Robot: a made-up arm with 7 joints.
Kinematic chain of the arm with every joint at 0, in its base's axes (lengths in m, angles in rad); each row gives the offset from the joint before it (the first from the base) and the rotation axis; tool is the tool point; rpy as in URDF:
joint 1: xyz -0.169 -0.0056 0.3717 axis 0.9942 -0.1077 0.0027
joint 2: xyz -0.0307 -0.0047 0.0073 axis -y
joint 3: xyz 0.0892 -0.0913 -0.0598 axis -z
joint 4: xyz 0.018 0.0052 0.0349 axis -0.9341 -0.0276 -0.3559
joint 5: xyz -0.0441 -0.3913 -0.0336 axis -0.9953 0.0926 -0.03
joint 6: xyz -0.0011 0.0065 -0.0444 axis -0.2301 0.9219 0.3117
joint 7: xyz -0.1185 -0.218 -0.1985 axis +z
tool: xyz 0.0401 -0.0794 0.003 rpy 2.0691 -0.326 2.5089
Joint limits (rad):
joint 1: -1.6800..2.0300
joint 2: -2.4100..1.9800
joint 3: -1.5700..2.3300
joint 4: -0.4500..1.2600
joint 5: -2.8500..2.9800
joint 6: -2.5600..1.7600
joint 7: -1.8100..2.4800
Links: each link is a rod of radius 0.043 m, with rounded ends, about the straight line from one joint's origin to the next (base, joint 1, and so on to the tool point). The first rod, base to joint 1, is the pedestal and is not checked.
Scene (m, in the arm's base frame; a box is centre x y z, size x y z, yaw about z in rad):
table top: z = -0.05
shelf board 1: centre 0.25 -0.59 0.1 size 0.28 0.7 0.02 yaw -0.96
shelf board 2: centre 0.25 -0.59 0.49 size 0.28 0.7 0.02 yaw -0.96
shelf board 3: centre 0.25 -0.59 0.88 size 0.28 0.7 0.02 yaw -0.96
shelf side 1: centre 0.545 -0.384 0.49 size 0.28 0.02 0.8 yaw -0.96
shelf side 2: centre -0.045 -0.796 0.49 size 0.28 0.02 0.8 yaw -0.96
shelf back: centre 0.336 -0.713 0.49 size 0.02 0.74 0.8 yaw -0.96
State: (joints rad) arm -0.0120 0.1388 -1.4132 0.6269 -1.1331 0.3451 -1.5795
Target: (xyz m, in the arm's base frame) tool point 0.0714 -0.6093 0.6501
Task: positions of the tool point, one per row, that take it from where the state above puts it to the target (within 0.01 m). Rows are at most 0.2 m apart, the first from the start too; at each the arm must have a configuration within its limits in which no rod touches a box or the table.
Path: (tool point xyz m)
1: 0.2708 -0.4050 0.2883
2: 0.2219 -0.3338 0.2884
3: 0.1630 -0.2628 0.2993
4: 0.1466 -0.3620 0.3936
5: 0.0812 -0.4365 0.5163
6: -0.0333 -0.4597 0.6501
7: 0.0159 -0.5404 0.6586
8: 0.0714 -0.6093 0.6501

